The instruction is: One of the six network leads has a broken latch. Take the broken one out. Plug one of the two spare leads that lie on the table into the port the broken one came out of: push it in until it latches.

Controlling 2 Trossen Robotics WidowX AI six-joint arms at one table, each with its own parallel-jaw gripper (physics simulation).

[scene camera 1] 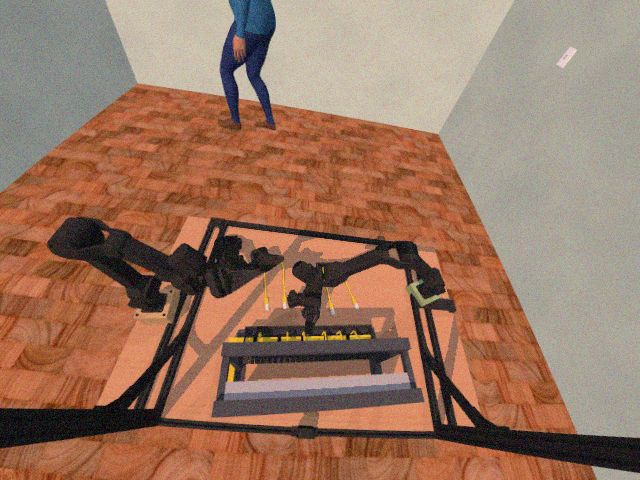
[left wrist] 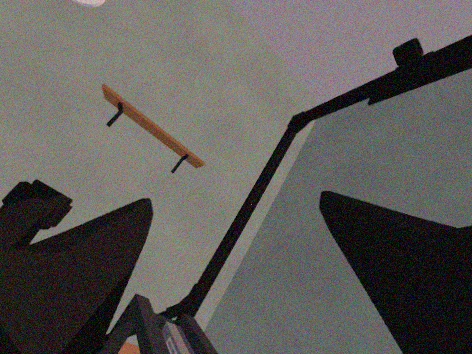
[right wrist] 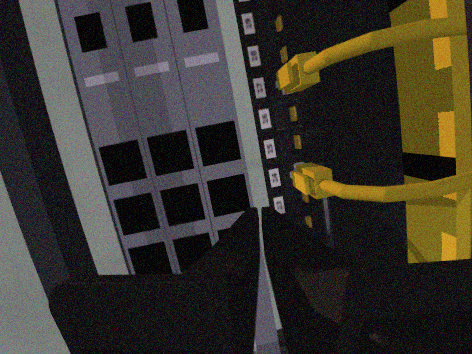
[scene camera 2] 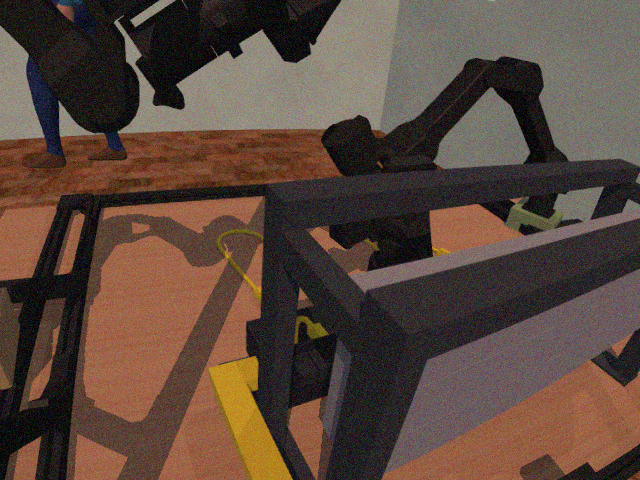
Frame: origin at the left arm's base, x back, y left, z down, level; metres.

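Seen in the pictures: left gripper, fingertip midpoint: (scene camera 1: pixel 272 264) (left wrist: pixel 237 203); right gripper, fingertip midpoint: (scene camera 1: pixel 307 335) (right wrist: pixel 259 216); left arm's base at its link origin: (scene camera 1: pixel 154 302); right arm's base at its link origin: (scene camera 1: pixel 425 290) (scene camera 2: pixel 538 209).
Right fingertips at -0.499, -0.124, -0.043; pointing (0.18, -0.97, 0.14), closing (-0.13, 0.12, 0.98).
Pixels of each thing's top centre, then the offset from my right fingertips to it, as dx, dy, dz. "*": a spot on its surface instead.
- yellow plug at a spot on its surface: (right wrist: pixel 300 74) * +0.057, -0.008, +0.031
- dark rack frame at a spot on its surface: (scene camera 2: pixel 454 187) * +0.082, -0.075, -0.138
Yellow network leads are plugged in a row along the black panel of the rack. In the right wrist view, one yellow plug (right wrist: pixel 300 74) sits above another yellow plug (right wrist: pixel 314 181); a broken latch cannot be made out. My right gripper (right wrist: pixel 259 216) (scene camera 1: pixel 309 330) is shut, its fingertips together at the panel just below the lower plug, with no lead visible between them. The fingers hide the ports below. Spare leads lie on the table behind the rack, with clear-tipped ends (scene camera 1: pixel 266 306) (scene camera 1: pixel 331 311). My left gripper (left wrist: pixel 237 203) is open and empty, raised above the left of the table.
The dark rack frame (scene camera 1: pixel 315 347) (scene camera 2: pixel 454 187) stands at the front of the table, with a yellow bar (scene camera 2: pixel 248 423) (right wrist: pixel 422 100) beside the panel. A black frame (scene camera 1: pixel 310 231) borders the table. A person (scene camera 1: pixel 253 43) (scene camera 2: pixel 43 108) stands beyond it. A wooden shelf (left wrist: pixel 150 126) is on the wall.
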